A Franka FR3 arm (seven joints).
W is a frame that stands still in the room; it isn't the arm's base.
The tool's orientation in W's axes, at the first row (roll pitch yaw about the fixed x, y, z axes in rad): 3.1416, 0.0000, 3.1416
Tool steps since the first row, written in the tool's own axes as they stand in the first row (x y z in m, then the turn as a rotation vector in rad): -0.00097, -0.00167, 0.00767, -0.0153, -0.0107, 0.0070; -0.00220, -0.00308, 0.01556, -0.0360, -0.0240, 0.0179; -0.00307, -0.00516, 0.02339, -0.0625, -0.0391, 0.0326; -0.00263, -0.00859, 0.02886, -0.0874, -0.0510, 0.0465; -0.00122, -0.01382, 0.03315, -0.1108, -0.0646, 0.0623; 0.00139, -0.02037, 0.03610, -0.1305, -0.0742, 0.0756
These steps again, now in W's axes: 0.00097, -0.00167, -0.00767, 0.0153, -0.0107, -0.0070; 0.00220, -0.00308, -0.01556, 0.0360, -0.0240, -0.0179; 0.00307, -0.00516, -0.02339, 0.0625, -0.0391, -0.0326; 0.00263, -0.00859, -0.02886, 0.0874, -0.0510, -0.0465; 0.00122, -0.01382, -0.03315, 0.1108, -0.0646, -0.0623; -0.00139, -0.02037, -0.03610, 0.1305, -0.0742, -0.0756
